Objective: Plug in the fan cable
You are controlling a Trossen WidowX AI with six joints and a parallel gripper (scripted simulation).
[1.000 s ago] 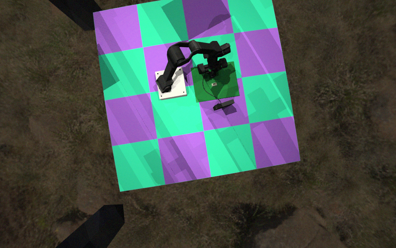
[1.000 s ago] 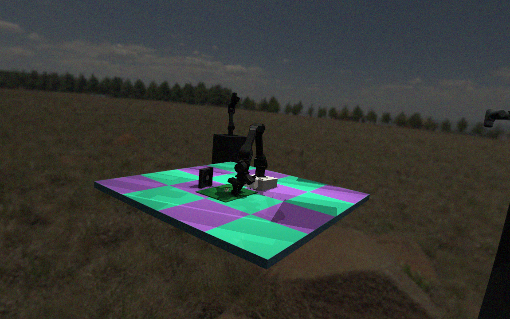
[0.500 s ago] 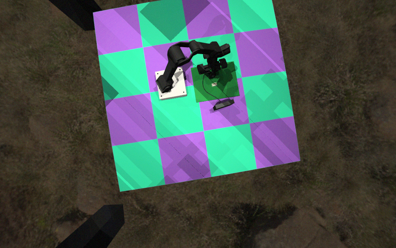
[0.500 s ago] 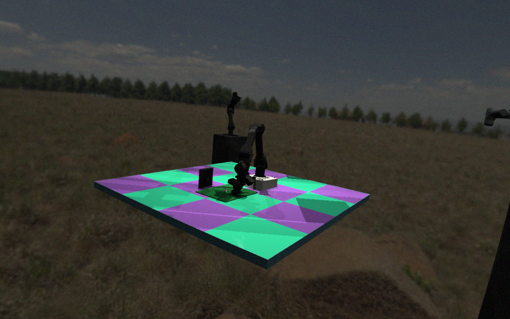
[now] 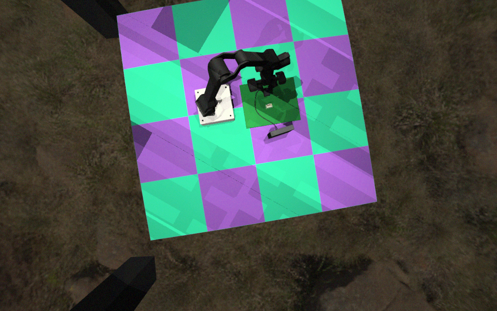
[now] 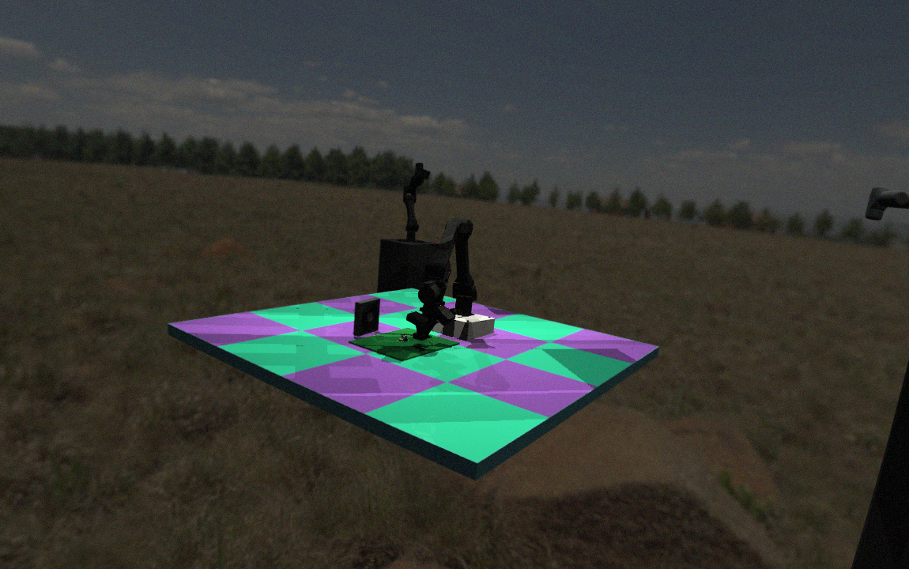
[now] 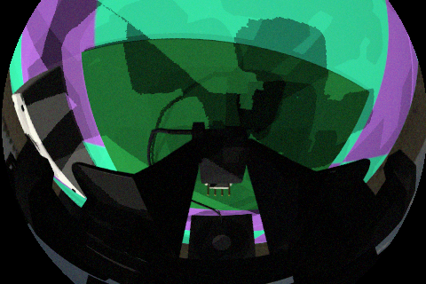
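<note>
My gripper tip is now 2 cm short of the green board, 6 cm to the left of it and 4 cm above it. Also, from my gripper tip: dark plug 1 cm to the right; four-pin header 2 cm ahead, 8 cm to the right, 3 cm below; black fan 5 cm ahead, 22 cm to the right, 3 cm above.
</note>
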